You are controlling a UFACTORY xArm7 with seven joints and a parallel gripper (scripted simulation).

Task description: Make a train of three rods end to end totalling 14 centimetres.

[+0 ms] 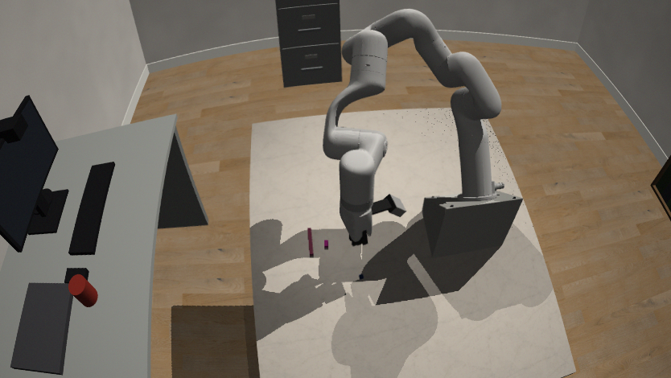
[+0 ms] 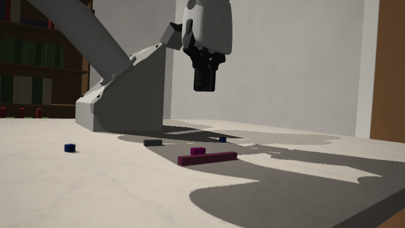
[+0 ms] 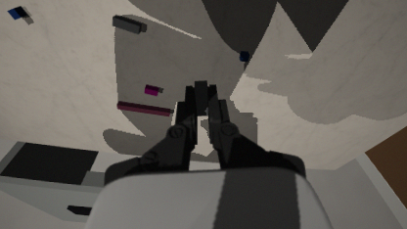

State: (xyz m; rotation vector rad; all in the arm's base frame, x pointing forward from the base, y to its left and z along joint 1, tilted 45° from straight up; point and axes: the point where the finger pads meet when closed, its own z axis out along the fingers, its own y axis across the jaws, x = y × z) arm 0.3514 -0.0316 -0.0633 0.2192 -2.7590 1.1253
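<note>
The magenta rod is 7 cm ahead of my hand, 7 cm to the right of it and 12 cm below it. Round my hand: pink rod: 11 cm ahead, 8 cm to the right, 12 cm below; then grey rod: 2 cm behind, 9 cm to the right, 12 cm below.
</note>
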